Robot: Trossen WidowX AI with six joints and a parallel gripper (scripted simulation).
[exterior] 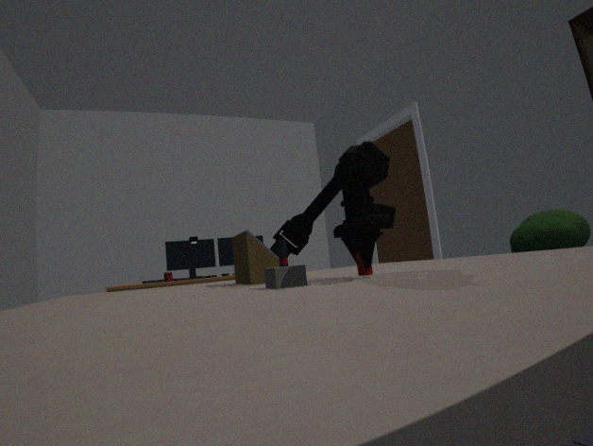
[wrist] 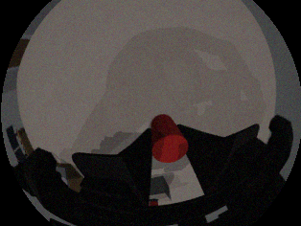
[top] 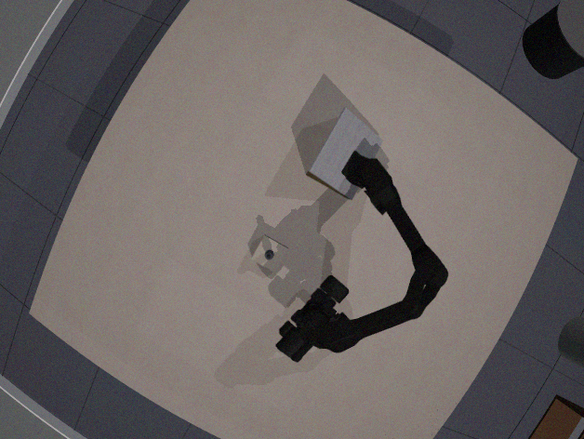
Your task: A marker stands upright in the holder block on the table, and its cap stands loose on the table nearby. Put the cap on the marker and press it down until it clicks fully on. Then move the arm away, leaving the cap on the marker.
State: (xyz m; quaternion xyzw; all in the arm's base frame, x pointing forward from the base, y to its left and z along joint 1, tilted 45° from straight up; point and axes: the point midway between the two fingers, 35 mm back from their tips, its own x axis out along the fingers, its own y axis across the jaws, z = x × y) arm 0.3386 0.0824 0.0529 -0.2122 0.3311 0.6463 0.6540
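My gripper tip is 6 cm past the grey holder block and 16 cm to the left of it. The rest, counted from my gripper tip: red cap (1 cm above).
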